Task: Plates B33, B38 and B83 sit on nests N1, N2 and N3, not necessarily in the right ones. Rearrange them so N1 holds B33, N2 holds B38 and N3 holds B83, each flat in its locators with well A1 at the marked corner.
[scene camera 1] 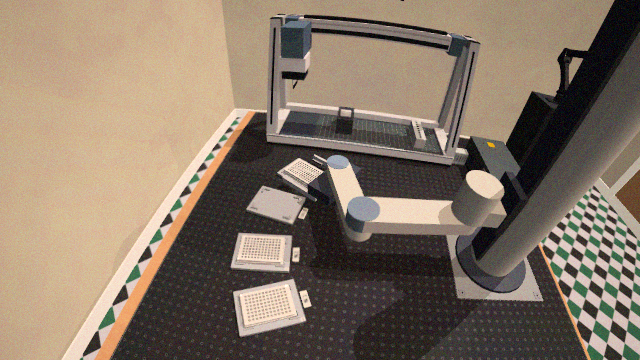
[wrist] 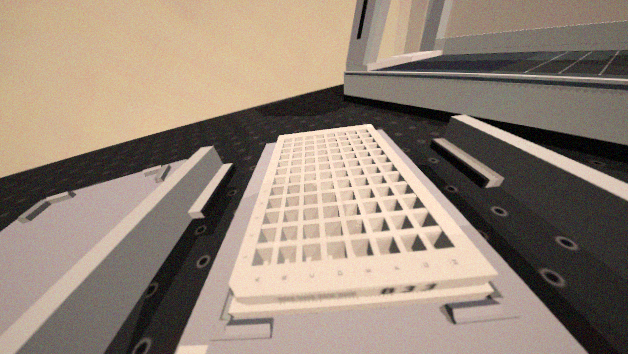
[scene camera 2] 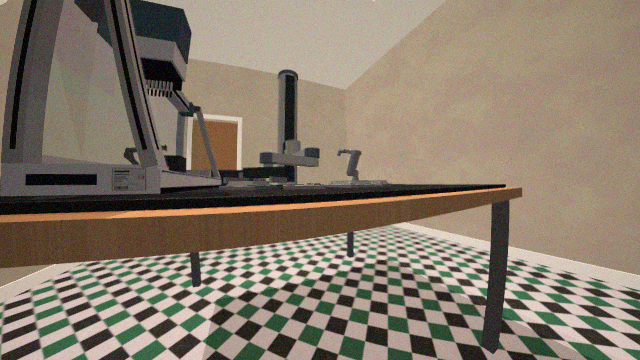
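Where they show: gripper, fingertip midpoint: (scene camera 1: pixel 299 167) (wrist: pixel 329 144) (scene camera 2: pixel 246 179); arm's base, origin of the base link: (scene camera 1: pixel 488 259).
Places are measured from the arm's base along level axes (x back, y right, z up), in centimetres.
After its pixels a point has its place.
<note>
A white plate (scene camera 1: pixel 303 170) {x -65.7, y 27.9, z 3.4 cm} (wrist: pixel 345 200) {x -63.5, y 26.5, z 3.2 cm} sits on the farthest nest (wrist: pixel 360 330) {x -59.4, y 23.5, z 2.5 cm}; its near edge reads B33, the first character blurred. My gripper (scene camera 1: pixel 299 166) {x -67.4, y 28.4, z 4.3 cm} (wrist: pixel 329 144) {x -67.4, y 28.4, z 4.3 cm} is open, its fingers low on either side of that plate with a gap on each side. Beside it, a grey nest (scene camera 1: pixel 275 205) {x -71.7, y 10.0, z 2.5 cm} (wrist: pixel 100 200) {x -76.1, y 12.1, z 2.5 cm} holds no plate. Another plate (scene camera 1: pixel 261 248) {x -71.1, y -7.8, z 3.9 cm} sits on the third nest (scene camera 1: pixel 235 265) {x -77.1, y -14.0, z 2.5 cm}. One more plate (scene camera 1: pixel 267 304) {x -65.2, y -23.6, z 3.8 cm} sits on the nearest nest (scene camera 1: pixel 300 315) {x -56.9, y -24.4, z 2.5 cm}. Their names and the nest tags are too small to read.
A gantry machine (scene camera 1: pixel 365 149) {x -43.2, y 45.0, z 4.2 cm} (scene camera 2: pixel 60 186) {x -85.0, y 61.7, z 2.9 cm} stands behind the far nest; its base shows in the wrist view (wrist: pixel 475 92) {x -65.4, y 45.0, z 4.7 cm}. The arm's column (scene camera 1: pixel 560 175) {x -5.2, y -5.5, z 40.2 cm} (scene camera 2: pixel 289 110) {x -7.7, y 0.3, z 56.5 cm} stands right of the nests. A dark grey box (scene camera 1: pixel 492 157) {x 8.8, y 40.2, z 12.8 cm} is behind it. A wall rises beyond the table's left edge.
</note>
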